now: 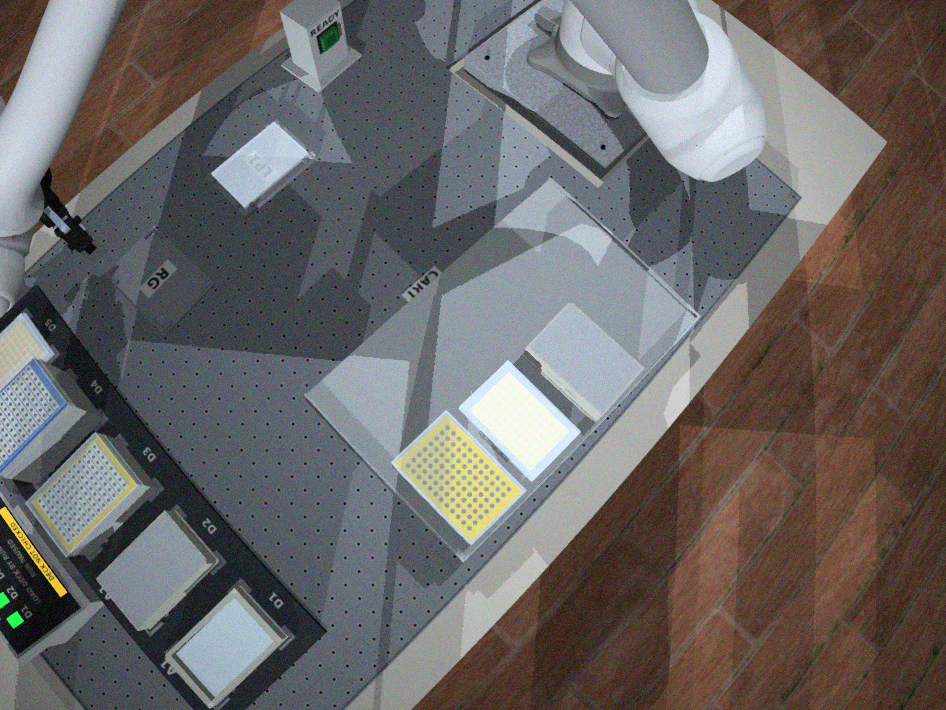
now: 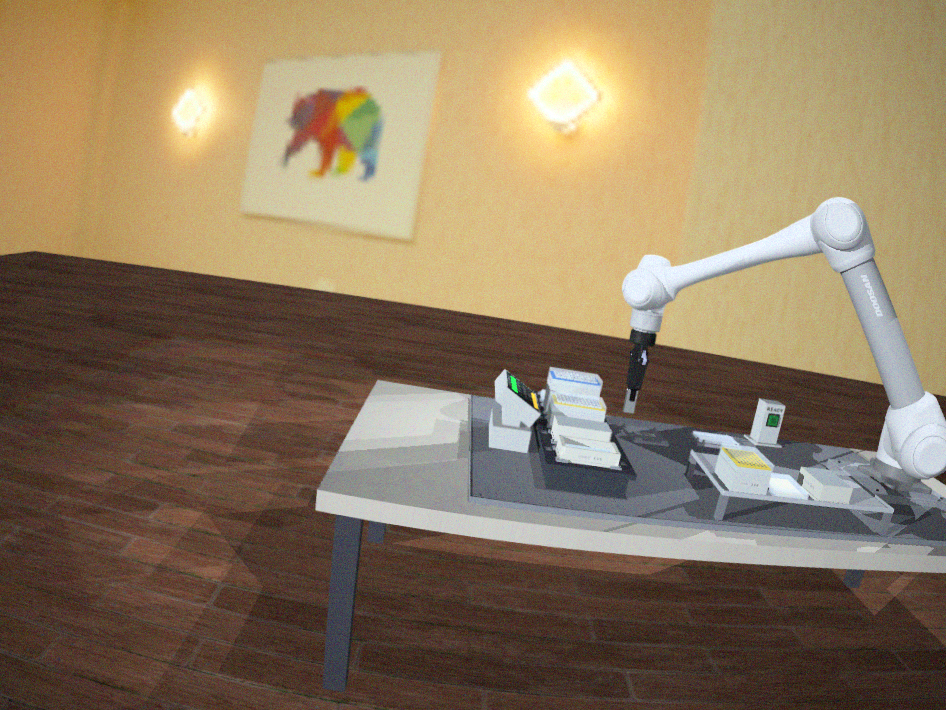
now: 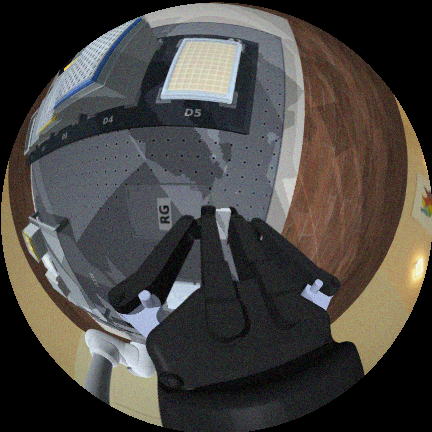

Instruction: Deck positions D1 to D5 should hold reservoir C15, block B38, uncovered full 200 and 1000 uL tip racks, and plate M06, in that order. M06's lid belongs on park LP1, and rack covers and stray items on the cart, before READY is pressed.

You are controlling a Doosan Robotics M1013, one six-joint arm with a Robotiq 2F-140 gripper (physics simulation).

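Where they show: gripper, between the fingertips: [image 1: 98, 254] [image 2: 628, 412] [image 3: 214, 201]; arm's base, origin of its link: [image 1: 598, 61] [image 2: 893, 481] [image 3: 144, 338].
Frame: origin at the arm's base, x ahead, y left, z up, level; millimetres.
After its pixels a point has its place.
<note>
My gripper [image 1: 91, 248] {x 768, y -348, z 26 mm} [image 2: 628, 408] {x 768, y -348, z 26 mm} [image 3: 214, 201] {x 768, y -348, z 26 mm} is shut and empty, raised above the table near D5 and the RG pad. A pale-blue reservoir [image 1: 229, 645] {x 1007, y 174, z 56 mm} [image 2: 586, 450] {x 1027, y 212, z 70 mm} sits at D1, a grey block [image 1: 156, 569] {x 994, y 52, z 82 mm} [image 2: 580, 429] {x 1015, y 89, z 79 mm} at D2. A yellow-rimmed tip rack [image 1: 84, 492] {x 985, y -71, z 108 mm} [image 2: 578, 405] {x 999, y -32, z 103 mm} stands at D3 and a taller blue-rimmed one [image 1: 30, 412] {x 959, y -179, z 144 mm} [image 2: 574, 379] {x 990, y -156, z 138 mm} [image 3: 95, 60] at D4, rows showing on top. A cream-welled plate [image 1: 19, 347] {x 937, y -319, z 53 mm} [image 3: 202, 70] {x 948, y -322, z 51 mm} lies at D5. A pale translucent lid [image 1: 259, 164] {x 504, y -275, z 0 mm} [image 2: 714, 438] {x 510, y -267, z 0 mm} lies over LP1. The READY button [image 1: 329, 35] {x 295, y -317, z 74 mm} [image 2: 773, 420] {x 294, y -317, z 63 mm} is green.
The cart [image 1: 366, 382] {x 651, y 87, z 42 mm} holds a yellow rack with dark holes [image 1: 458, 477] {x 675, y 254, z 113 mm} [image 2: 745, 466] {x 705, y 316, z 103 mm}, a cream plate [image 1: 519, 420] {x 569, y 265, z 59 mm} and a grey block [image 1: 584, 359] {x 464, y 281, z 84 mm} [image 2: 826, 485] {x 497, y 340, z 84 mm}. The RG pad [image 1: 175, 305] {x 742, y -213, z -10 mm} [image 3: 145, 220] {x 719, y -228, z -10 mm} is beside the deck. The status panel [image 1: 30, 550] {x 1095, y -86, z 89 mm} reads DECK NOT CHECKED.
</note>
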